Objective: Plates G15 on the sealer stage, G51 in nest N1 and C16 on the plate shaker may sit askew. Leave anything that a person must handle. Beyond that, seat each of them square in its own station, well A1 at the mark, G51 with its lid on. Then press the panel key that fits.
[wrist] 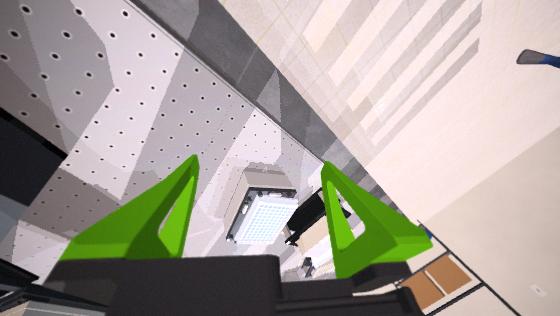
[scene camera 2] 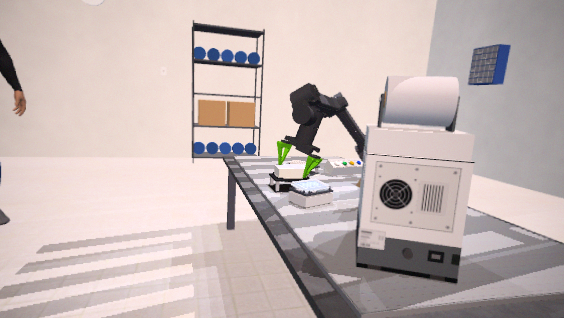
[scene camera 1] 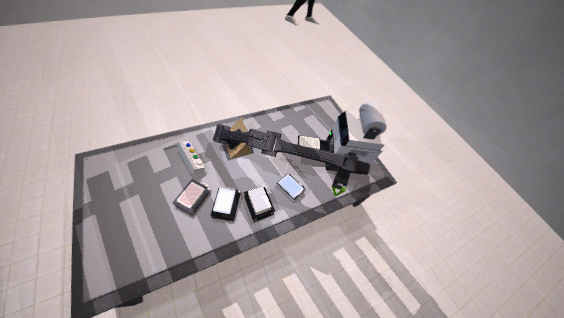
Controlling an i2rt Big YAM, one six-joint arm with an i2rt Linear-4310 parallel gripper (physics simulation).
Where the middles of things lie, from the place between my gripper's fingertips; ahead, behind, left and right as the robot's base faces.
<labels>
My hand is 200 mm to the left of the pale blue well plate [wrist: 267, 216], 130 mm past it and 100 mm above it. From my hand the other things lie so: grey plate [wrist: 314, 242] 400 mm to the right, 90 mm below, 90 mm behind.
</labels>
